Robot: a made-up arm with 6 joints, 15 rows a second.
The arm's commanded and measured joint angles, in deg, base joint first. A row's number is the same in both.
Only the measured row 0 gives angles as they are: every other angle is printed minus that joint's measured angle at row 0.
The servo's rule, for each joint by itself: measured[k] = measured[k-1] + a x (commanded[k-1-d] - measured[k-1]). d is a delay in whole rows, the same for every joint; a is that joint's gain. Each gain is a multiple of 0.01, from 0.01 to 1. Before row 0 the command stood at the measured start. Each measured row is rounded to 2 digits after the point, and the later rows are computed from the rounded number. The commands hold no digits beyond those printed.
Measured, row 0:
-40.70, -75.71, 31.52, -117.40, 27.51, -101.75
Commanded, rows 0 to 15:
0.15, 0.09, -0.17, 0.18, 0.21, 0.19
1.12, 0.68, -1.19, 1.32, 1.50, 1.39
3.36, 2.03, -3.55, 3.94, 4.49, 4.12
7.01, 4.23, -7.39, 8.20, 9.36, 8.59
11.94, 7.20, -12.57, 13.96, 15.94, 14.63
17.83, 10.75, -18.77, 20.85, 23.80, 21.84
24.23, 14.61, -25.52, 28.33, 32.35, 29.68
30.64, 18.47, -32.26, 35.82, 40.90, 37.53
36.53, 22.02, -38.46, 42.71, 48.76, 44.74
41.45, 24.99, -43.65, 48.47, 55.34, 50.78
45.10, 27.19, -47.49, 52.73, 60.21, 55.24
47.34, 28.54, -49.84, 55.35, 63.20, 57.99
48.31, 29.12, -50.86, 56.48, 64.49, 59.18
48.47, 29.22, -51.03, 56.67, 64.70, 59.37
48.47, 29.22, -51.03, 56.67, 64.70, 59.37
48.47, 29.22, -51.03, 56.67, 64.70, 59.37
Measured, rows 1 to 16:
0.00, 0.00, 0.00, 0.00, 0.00, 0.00
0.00, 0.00, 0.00, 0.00, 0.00, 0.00
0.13, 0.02, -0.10, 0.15, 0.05, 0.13
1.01, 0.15, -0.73, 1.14, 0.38, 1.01
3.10, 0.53, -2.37, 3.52, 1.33, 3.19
6.58, 1.27, -5.28, 7.50, 3.18, 6.97
11.35, 2.46, -9.51, 12.99, 6.11, 12.33
17.12, 4.12, -14.88, 19.67, 10.18, 18.99
23.45, 6.22, -21.05, 27.03, 15.28, 26.47
29.85, 8.67, -27.55, 34.50, 21.17, 34.21
35.80, 11.34, -33.88, 41.48, 27.52, 41.58
40.83, 14.07, -39.55, 47.42, 33.92, 48.02
44.63, 16.69, -44.16, 51.93, 39.97, 53.07
47.04, 19.06, -47.45, 54.84, 45.31, 56.51
48.17, 21.07, -49.43, 56.23, 49.72, 58.38
48.44, 22.70, -50.36, 56.60, 53.17, 59.07
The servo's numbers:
d 2
a 0.89 0.20 0.58 0.85 0.23 0.70

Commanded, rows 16 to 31:
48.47, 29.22, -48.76, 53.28, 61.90, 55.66
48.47, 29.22, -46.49, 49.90, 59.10, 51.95
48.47, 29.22, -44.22, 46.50, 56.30, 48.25
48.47, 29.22, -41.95, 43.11, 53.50, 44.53
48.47, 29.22, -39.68, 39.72, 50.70, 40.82
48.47, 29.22, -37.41, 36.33, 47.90, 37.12
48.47, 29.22, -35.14, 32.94, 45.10, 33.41
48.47, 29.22, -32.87, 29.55, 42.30, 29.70
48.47, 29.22, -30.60, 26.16, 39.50, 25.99
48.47, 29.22, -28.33, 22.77, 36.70, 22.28
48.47, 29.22, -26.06, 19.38, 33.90, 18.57
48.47, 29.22, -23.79, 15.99, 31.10, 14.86
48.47, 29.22, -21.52, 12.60, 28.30, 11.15
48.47, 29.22, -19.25, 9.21, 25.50, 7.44
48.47, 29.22, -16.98, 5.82, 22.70, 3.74
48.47, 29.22, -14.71, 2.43, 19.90, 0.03
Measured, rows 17 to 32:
48.47, 24.00, -50.75, 56.66, 55.82, 59.28
48.47, 25.04, -50.91, 56.67, 57.86, 59.34
48.47, 25.88, -49.66, 53.79, 58.79, 56.76
48.47, 26.55, -47.82, 50.48, 58.86, 53.39
48.47, 27.08, -45.73, 47.10, 58.27, 49.79
48.47, 27.51, -43.54, 43.71, 57.17, 46.11
48.47, 27.85, -41.30, 40.32, 55.68, 42.41
48.47, 28.12, -39.04, 36.93, 53.89, 38.71
48.47, 28.34, -36.78, 33.54, 51.87, 35.00
48.47, 28.52, -34.51, 30.15, 49.67, 31.29
48.47, 28.66, -32.24, 26.76, 47.33, 27.58
48.47, 28.77, -29.97, 23.37, 44.89, 23.87
48.47, 28.86, -27.70, 19.98, 42.36, 20.16
48.47, 28.93, -25.43, 16.59, 39.77, 16.45
48.47, 28.99, -23.16, 13.20, 37.13, 12.74
48.47, 29.04, -20.89, 9.81, 34.46, 9.03

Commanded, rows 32 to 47:
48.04, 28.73, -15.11, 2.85, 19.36, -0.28
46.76, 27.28, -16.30, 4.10, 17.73, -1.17
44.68, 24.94, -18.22, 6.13, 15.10, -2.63
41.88, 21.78, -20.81, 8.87, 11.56, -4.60
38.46, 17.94, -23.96, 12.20, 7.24, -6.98
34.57, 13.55, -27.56, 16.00, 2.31, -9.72
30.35, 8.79, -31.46, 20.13, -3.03, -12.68
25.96, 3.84, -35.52, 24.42, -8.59, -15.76
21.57, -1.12, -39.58, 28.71, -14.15, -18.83
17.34, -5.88, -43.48, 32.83, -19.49, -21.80
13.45, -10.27, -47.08, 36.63, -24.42, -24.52
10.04, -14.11, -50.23, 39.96, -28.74, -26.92
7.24, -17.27, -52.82, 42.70, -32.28, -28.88
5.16, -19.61, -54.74, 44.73, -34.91, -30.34
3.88, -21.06, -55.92, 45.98, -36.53, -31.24
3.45, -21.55, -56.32, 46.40, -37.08, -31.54
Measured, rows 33 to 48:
48.47, 29.08, -18.62, 6.42, 31.76, 5.33
48.47, 29.11, -16.35, 3.03, 29.03, 1.62
48.09, 29.03, -15.63, 2.88, 26.81, 0.29
46.91, 28.68, -16.02, 3.92, 24.72, -0.73
44.93, 27.93, -17.30, 5.80, 22.51, -2.06
42.22, 26.70, -19.34, 8.41, 19.99, -3.84
38.87, 24.95, -22.02, 11.63, 17.06, -6.04
35.04, 22.67, -25.23, 15.34, 13.67, -8.62
30.87, 19.89, -28.84, 19.41, 9.83, -11.46
26.50, 16.68, -32.71, 23.67, 5.59, -14.47
22.11, 13.12, -36.69, 27.95, 1.05, -17.52
17.86, 9.32, -40.63, 32.10, -3.67, -20.52
13.94, 5.40, -44.37, 35.95, -8.44, -23.32
10.47, 1.50, -47.77, 39.36, -13.11, -25.84
7.60, -2.25, -50.70, 42.20, -17.52, -27.97
5.43, -5.72, -53.04, 44.35, -21.52, -29.63

